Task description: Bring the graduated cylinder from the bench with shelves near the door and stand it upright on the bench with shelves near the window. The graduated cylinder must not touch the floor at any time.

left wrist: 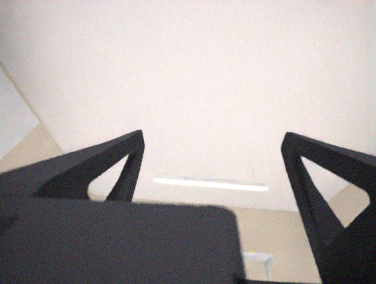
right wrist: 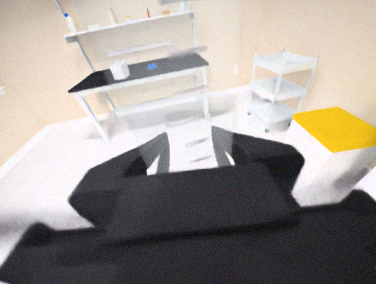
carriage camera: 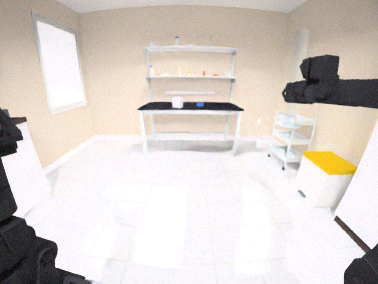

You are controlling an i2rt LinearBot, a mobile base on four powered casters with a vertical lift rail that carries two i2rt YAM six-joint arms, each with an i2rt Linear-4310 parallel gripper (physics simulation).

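Frame: origin at the left arm's base, x ahead, y left, z up, level; centimetres.
Seen in the pictures: left gripper, between the fingertips: (left wrist: 211, 138); right gripper, between the fingertips: (right wrist: 189, 135) (carriage camera: 287, 93).
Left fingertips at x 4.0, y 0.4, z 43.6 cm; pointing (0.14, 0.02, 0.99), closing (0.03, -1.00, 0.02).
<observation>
A point is followed by its place in that frame.
The bench with shelves (carriage camera: 231, 106) {x 235.9, y -77.3, z 7.9 cm} (right wrist: 175, 61) stands at the far wall, well ahead, with the window (carriage camera: 61, 65) {x 203.6, y 187.7, z 78.1 cm} on the wall to its left. My right gripper (carriage camera: 286, 93) {x 53.0, y -67.0, z 39.9 cm} (right wrist: 189, 135) {x 53.0, y -67.0, z 39.9 cm} is shut on the graduated cylinder (carriage camera: 301, 45) {x 46.6, y -66.3, z 56.7 cm} (right wrist: 199, 142) {x 46.1, y -67.6, z 45.0 cm}, a clear tube with pale marks between the fingers. In the carriage view its upper part rises above the gripper, close to upright and leaning slightly, and its base hangs below, well above the floor. It is faint against the wall and the cart. My left gripper (left wrist: 211, 138) {x 4.0, y 0.4, z 43.6 cm} is open and empty, raised towards the ceiling.
A white box (carriage camera: 177, 102) (right wrist: 119, 70) and a blue block (carriage camera: 200, 104) {x 227.8, y -28.8, z 10.3 cm} (right wrist: 152, 66) {x 228.0, y -29.1, z 10.3 cm} sit on the bench. Small bottles stand on its shelves. To the right are a three-tier cart (carriage camera: 292, 138) {x 201.0, y -167.7, z -28.5 cm} (right wrist: 277, 88) {x 174.7, y -149.8, z -14.5 cm} and a yellow-lidded bin (carriage camera: 330, 162) {x 117.1, y -162.8, z -23.3 cm} (right wrist: 337, 129) {x 117.5, y -164.0, z -23.3 cm}. White furniture (carriage camera: 27, 170) {x 68.6, y 113.4, z -21.1 cm} borders the left edge.
</observation>
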